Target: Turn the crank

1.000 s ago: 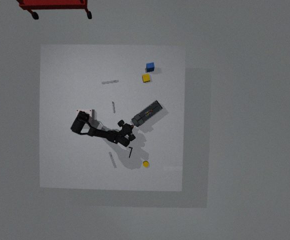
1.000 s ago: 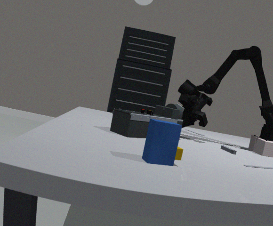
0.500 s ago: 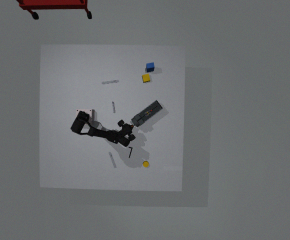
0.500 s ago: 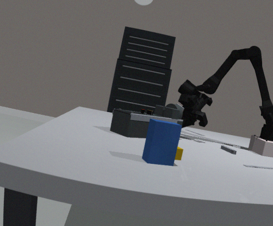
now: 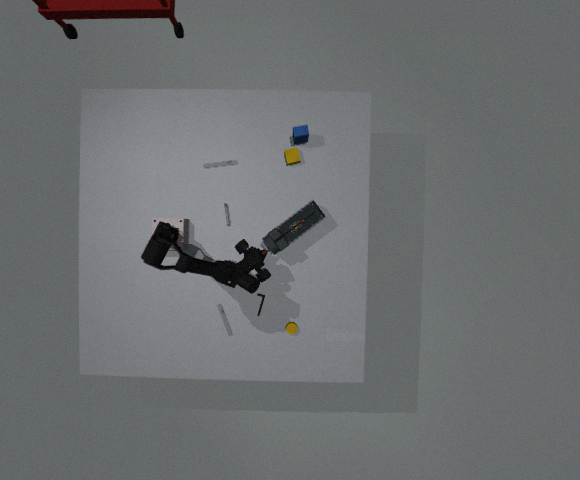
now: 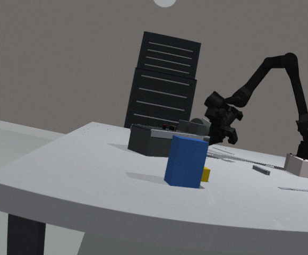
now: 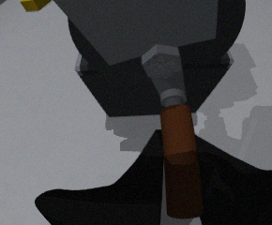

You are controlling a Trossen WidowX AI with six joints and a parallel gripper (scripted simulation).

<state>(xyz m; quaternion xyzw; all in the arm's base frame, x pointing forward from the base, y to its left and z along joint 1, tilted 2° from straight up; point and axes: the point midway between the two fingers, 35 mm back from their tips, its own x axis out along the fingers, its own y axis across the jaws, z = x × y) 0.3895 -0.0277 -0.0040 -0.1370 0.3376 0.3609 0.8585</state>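
My gripper tip is 10 mm past the brown crank handle, 10 mm to the left of it and 30 mm below it. The rest, counted from my gripper tip: red pointer 130 mm ahead, 150 mm to the left, 50 mm above; then black hex key 10 mm ahead, 220 mm to the right, 30 mm below; then yellow block 50 mm ahead, 430 mm to the left, 20 mm below.
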